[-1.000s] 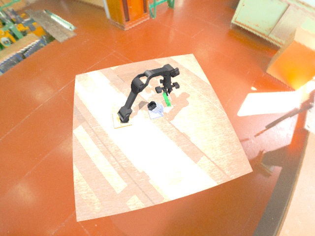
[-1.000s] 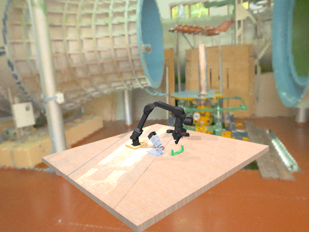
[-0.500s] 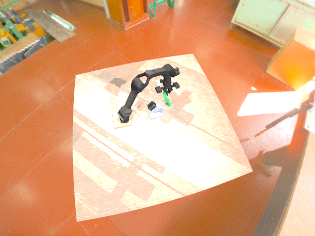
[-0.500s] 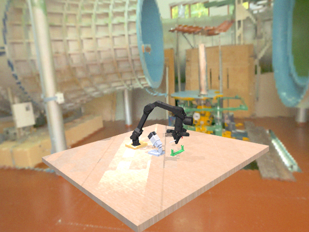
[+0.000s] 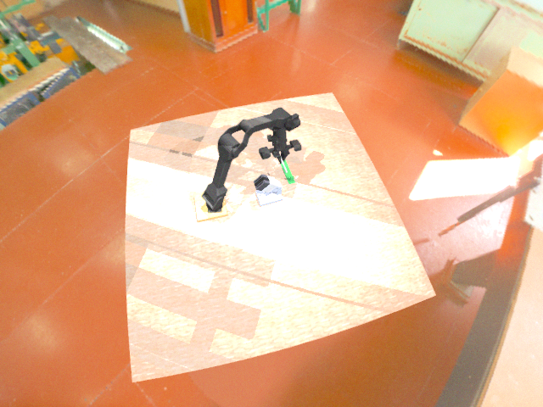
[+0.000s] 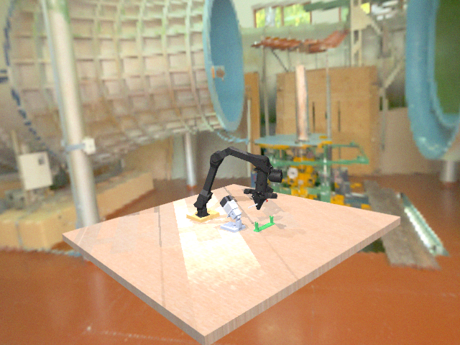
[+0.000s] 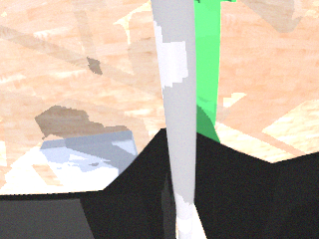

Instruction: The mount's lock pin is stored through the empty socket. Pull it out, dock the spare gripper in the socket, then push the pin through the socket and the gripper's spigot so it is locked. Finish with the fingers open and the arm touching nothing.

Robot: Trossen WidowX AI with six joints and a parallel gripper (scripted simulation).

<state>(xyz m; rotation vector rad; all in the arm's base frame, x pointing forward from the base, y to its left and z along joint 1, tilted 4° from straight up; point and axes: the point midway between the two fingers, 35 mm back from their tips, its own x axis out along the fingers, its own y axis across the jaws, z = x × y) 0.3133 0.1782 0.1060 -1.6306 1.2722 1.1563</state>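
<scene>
The grey mount is 5 cm behind my gripper tip, 12 cm to the right of it and 3 cm below it. From my gripper tip the other things lie so: spare gripper 7 cm behind, 12 cm to the right, 3 cm above; then green cradle 4 cm ahead, 1 cm to the left, 6 cm below.
</scene>
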